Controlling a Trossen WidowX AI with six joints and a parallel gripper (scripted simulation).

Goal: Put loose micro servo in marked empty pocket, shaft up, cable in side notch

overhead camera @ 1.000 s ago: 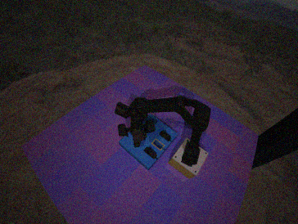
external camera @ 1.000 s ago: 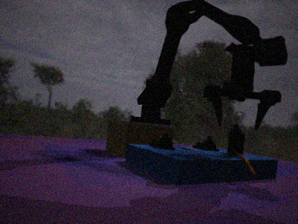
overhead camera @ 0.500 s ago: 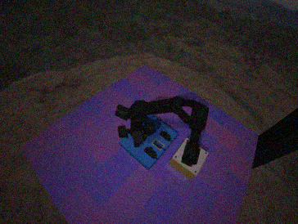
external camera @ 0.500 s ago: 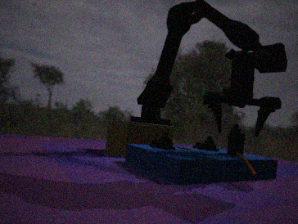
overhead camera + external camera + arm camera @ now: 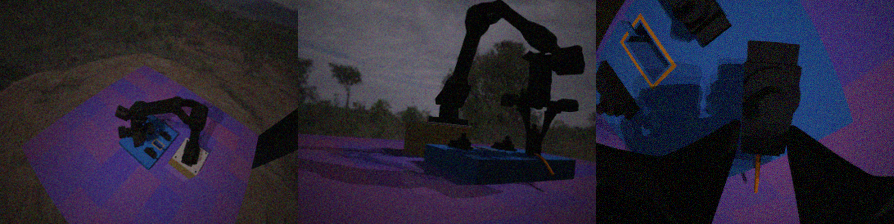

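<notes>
Now: gripper tip 7 cm to the left of the blue deck, 7 cm above it and 2 cm past it.
</notes>
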